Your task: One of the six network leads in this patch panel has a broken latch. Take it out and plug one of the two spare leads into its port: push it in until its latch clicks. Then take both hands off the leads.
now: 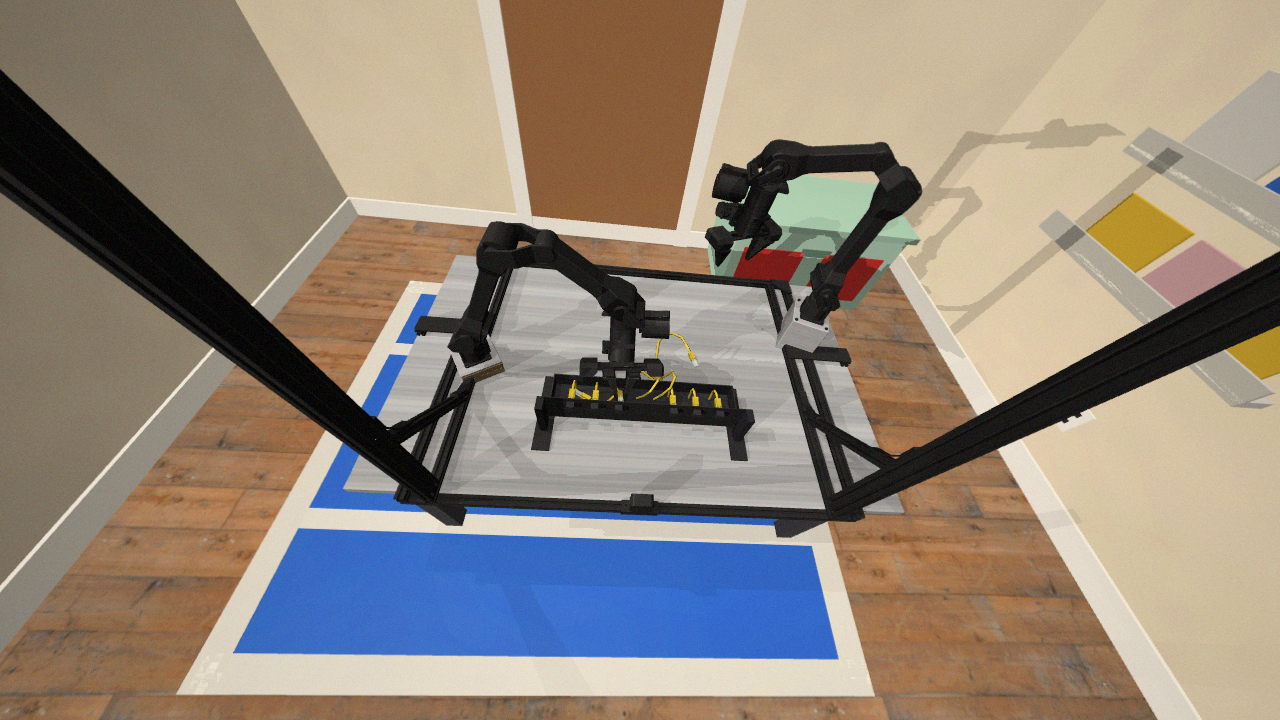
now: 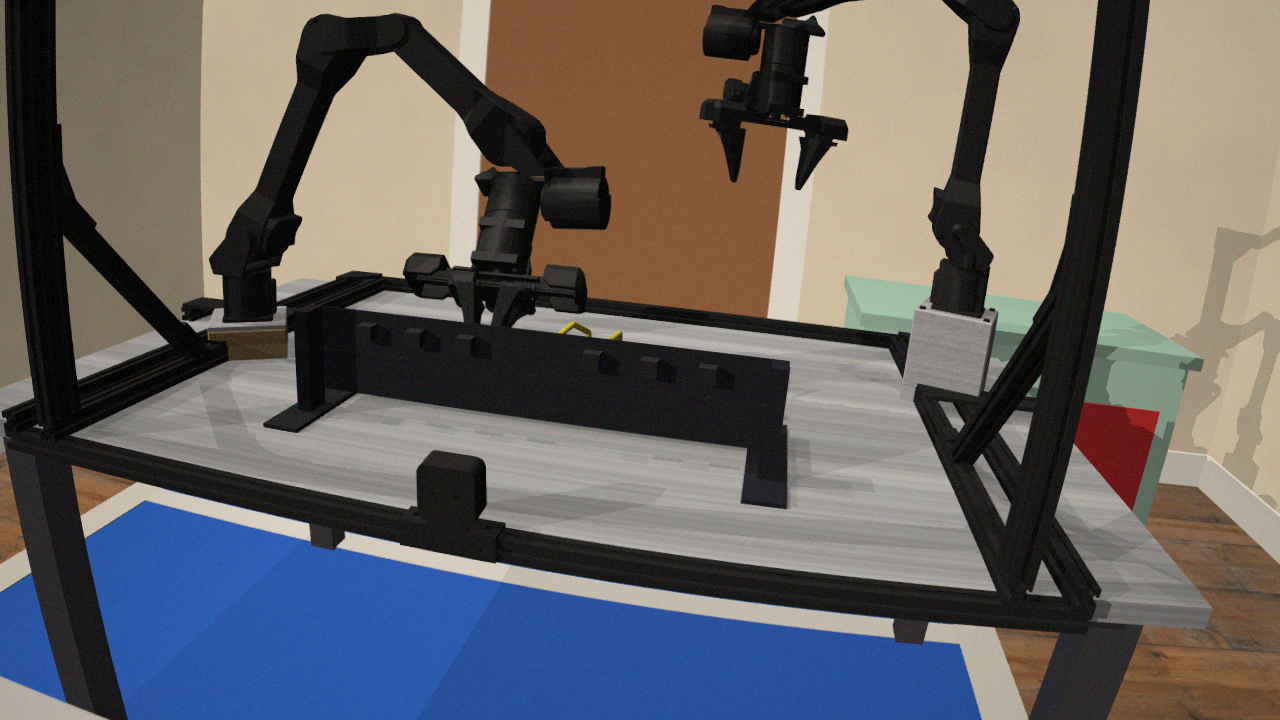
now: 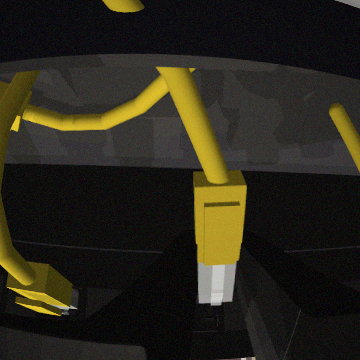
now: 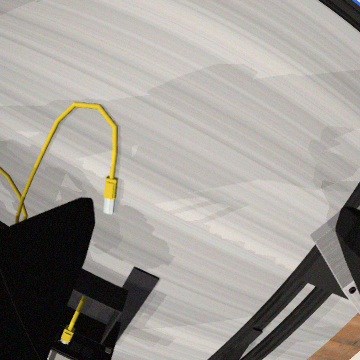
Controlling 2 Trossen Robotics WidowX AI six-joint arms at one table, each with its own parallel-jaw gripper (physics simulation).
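Frame: origin at the left arm's base, x up, y right, z ahead, level; metres.
Seen in the pictures: left gripper, fingertip midpoint: [image 2: 479, 358] [image 3: 213, 240]; right gripper, fingertip midpoint: [image 1: 731, 262] [image 2: 766, 186] [image 4: 222, 216]; left arm's base, origin of the base link: [image 1: 475, 354] [image 2: 248, 315]; right arm's base, origin of the base link: [image 1: 812, 314] [image 2: 958, 309].
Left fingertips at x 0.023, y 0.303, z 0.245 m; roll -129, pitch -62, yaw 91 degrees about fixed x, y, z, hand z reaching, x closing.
Observation:
Pixels of each thing's middle, then the offset from my left fingertips to it. "spot": a spot on its surface instead.
- black patch panel, body centre: [image 3: 346, 209] [image 2: 534, 378] [image 1: 644, 406] dx -0.013, dy +0.032, dz +0.049 m
- yellow lead plug, surface spot: [image 3: 219, 221] spot: dx +0.005, dy -0.024, dz +0.012 m
- yellow plug, surface spot: [image 3: 39, 289] spot: dx +0.023, dy -0.039, dz -0.037 m
- spare lead, surface spot: [image 4: 110, 194] [image 1: 694, 356] spot: dx -0.054, dy -0.052, dz +0.274 m
The black patch panel [image 1: 737, 422] [image 2: 566, 386] stands across the middle of the table, with several yellow leads [image 1: 695, 399] plugged into its top. My left gripper [image 1: 622, 375] [image 2: 495, 310] is low over the left half of the panel. It is shut on a yellow lead plug [image 3: 219, 221], which points down at the panel with its clear tip still showing. Another yellow plug [image 3: 39, 289] sits to its left. A spare lead [image 1: 690, 355] [image 4: 110, 194] lies loose on the table behind the panel. My right gripper [image 1: 745, 246] [image 2: 773, 153] is open and empty, high above the far right of the table.
A black frame [image 1: 637, 503] runs round the grey table, with a black block [image 2: 450, 486] on its front rail. A green cabinet with red panels [image 1: 837, 222] stands behind the right arm. The right arm's grey base box [image 2: 947, 350] sits at the right edge.

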